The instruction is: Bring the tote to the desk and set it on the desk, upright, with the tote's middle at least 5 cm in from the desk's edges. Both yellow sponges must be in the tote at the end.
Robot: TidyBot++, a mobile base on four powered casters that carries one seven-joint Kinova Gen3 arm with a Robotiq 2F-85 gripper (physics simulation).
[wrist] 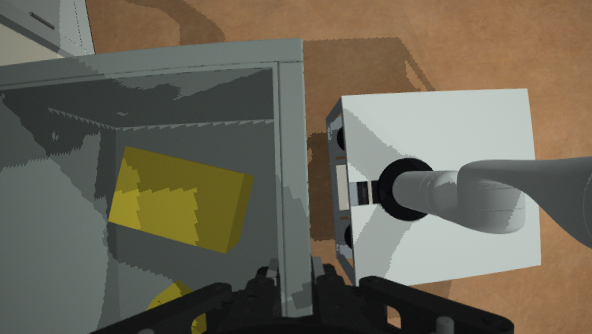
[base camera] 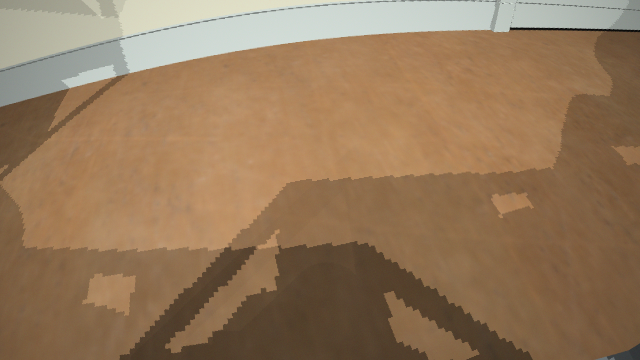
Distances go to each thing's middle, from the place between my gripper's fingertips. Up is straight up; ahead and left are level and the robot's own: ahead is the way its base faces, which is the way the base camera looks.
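Grey tote [wrist: 240,105]: 10 mm to the left of my hand, 90 mm ahead of it and 30 mm below it.
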